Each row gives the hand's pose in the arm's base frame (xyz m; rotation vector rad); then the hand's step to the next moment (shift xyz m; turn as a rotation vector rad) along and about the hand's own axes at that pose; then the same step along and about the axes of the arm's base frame.
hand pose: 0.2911 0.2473 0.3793 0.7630 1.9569 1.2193
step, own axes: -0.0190 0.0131 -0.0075 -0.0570 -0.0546 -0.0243
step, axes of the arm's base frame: 0.0066 -0.0134 0.0191 0.0073 -0.0773 -0.0281
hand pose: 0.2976 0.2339 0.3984 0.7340 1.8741 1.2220
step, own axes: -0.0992 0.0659 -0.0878 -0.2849 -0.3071 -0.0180
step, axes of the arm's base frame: -0.0165 -0.0962 0.1112 0.1217 -0.3491 -0.1978
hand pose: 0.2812 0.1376 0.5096 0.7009 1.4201 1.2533
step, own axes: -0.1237 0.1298 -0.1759 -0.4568 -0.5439 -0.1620
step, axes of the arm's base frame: -0.1606 -0.1318 0.1412 0.0804 -0.6156 -0.3812
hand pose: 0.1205 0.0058 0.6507 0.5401 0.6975 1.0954
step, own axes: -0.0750 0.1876 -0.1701 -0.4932 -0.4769 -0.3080
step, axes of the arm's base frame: -0.2616 0.0092 0.0355 -0.0788 -0.6164 -0.4235
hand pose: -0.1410 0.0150 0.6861 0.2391 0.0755 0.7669
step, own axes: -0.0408 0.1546 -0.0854 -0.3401 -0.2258 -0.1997
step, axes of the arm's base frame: -0.1473 0.0949 -0.0463 -0.1223 -0.3559 -0.2548
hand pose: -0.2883 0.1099 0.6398 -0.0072 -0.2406 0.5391
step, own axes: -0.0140 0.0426 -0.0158 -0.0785 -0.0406 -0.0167
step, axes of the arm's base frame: -0.0296 0.0303 -0.0215 -0.0408 -0.0739 -0.0311
